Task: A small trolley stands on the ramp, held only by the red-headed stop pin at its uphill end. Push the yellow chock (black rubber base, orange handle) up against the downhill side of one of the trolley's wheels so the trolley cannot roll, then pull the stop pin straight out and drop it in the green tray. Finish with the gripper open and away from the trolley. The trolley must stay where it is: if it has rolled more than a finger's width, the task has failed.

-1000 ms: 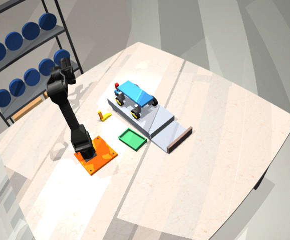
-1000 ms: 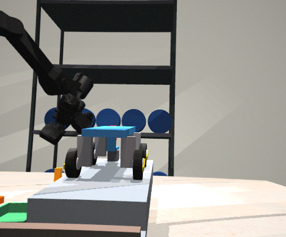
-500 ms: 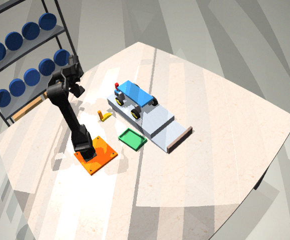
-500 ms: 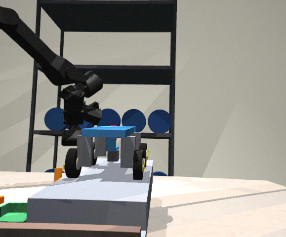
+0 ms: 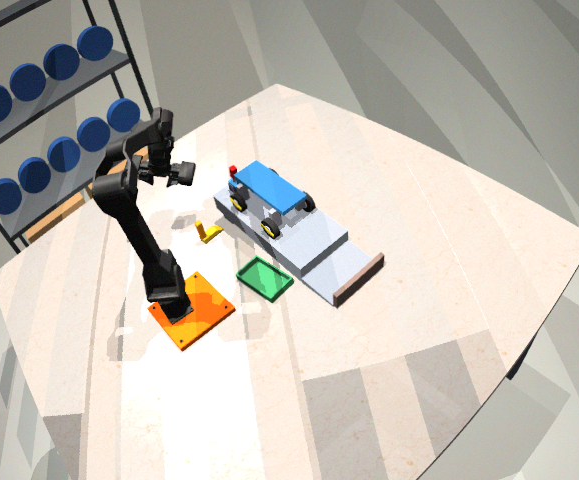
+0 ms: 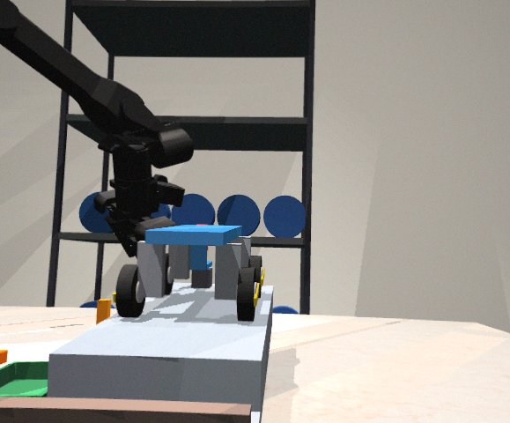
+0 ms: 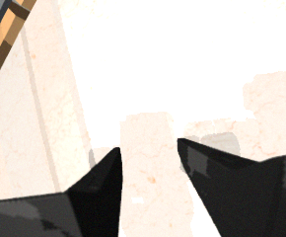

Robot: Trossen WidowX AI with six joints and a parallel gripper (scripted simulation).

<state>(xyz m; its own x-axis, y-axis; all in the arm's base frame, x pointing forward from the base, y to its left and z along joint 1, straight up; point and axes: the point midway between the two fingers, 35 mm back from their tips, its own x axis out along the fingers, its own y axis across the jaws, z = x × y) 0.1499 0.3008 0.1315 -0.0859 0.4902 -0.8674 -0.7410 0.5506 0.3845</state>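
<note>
My gripper tip is 40 mm short of the yellow chock, 160 mm to the left of it and 90 mm above it. From my gripper tip the other things lie so: grey ramp (180 mm ahead, 280 mm to the right, 70 mm below); then trolley (180 mm ahead, 280 mm to the right); then red-headed stop pin (150 mm ahead, 160 mm to the right, 10 mm above).
</note>
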